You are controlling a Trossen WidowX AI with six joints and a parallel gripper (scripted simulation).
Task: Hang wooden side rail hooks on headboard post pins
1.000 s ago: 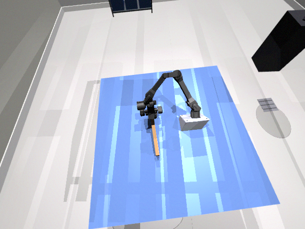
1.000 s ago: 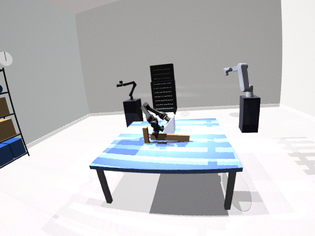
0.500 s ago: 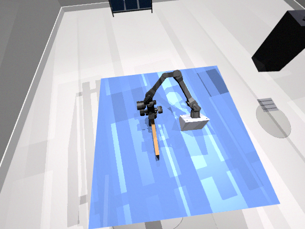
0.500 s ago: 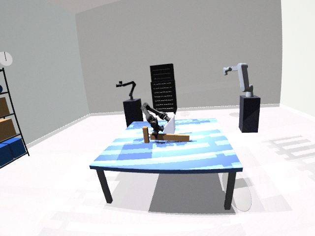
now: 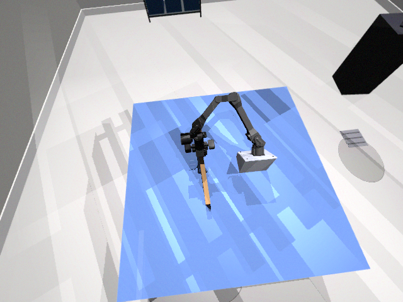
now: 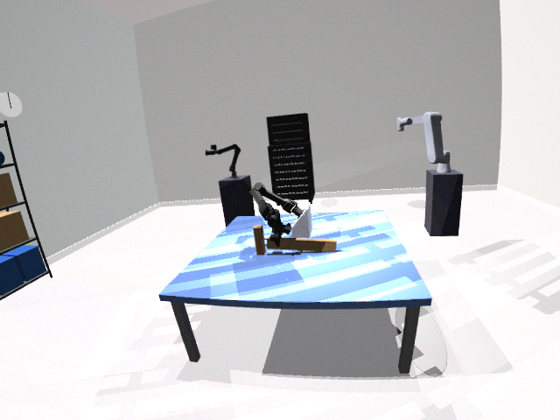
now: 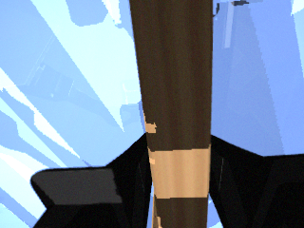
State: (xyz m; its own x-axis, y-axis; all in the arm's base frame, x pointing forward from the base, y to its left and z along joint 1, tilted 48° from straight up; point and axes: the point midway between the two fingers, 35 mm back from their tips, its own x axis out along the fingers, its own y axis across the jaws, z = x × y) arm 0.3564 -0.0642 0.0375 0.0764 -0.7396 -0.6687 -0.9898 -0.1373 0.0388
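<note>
The headboard post lies 10 mm ahead of my gripper tip, 110 mm to the right of it and 40 mm above it.
</note>
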